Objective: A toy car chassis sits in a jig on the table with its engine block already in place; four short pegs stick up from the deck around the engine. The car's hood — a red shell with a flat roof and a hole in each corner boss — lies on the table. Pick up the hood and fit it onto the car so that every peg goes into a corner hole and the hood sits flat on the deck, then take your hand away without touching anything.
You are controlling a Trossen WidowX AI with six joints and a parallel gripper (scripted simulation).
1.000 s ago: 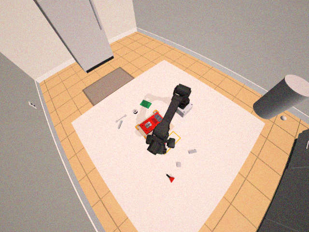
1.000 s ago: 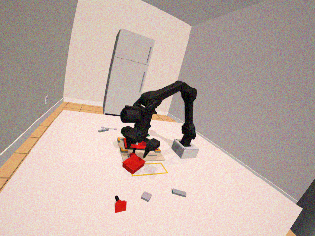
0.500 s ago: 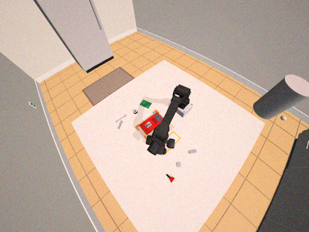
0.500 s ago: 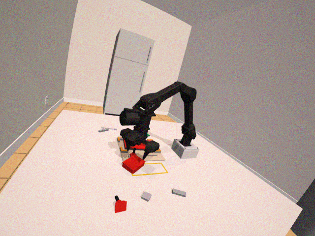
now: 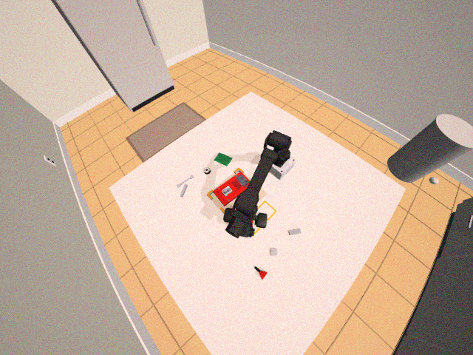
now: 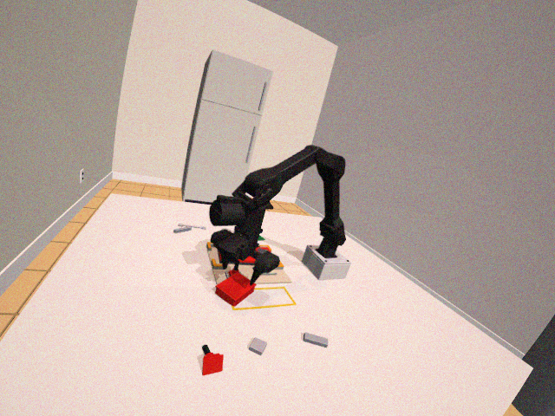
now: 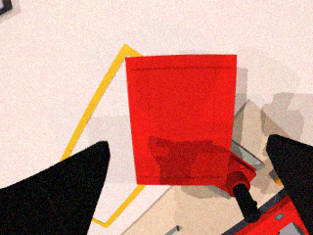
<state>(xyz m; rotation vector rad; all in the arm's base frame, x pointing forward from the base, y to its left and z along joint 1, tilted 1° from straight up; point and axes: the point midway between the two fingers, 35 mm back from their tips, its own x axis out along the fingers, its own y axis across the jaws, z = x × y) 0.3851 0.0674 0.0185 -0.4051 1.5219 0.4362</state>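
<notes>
My gripper tip is now 40 mm above the red hood. Also, from my gripper tip: wrench: 440 mm to the right, 50 mm below, 30 mm ahead; green card: 370 mm to the right, 230 mm behind, 60 mm below; black ring: 380 mm to the right, 100 mm behind, 50 mm below.
</notes>
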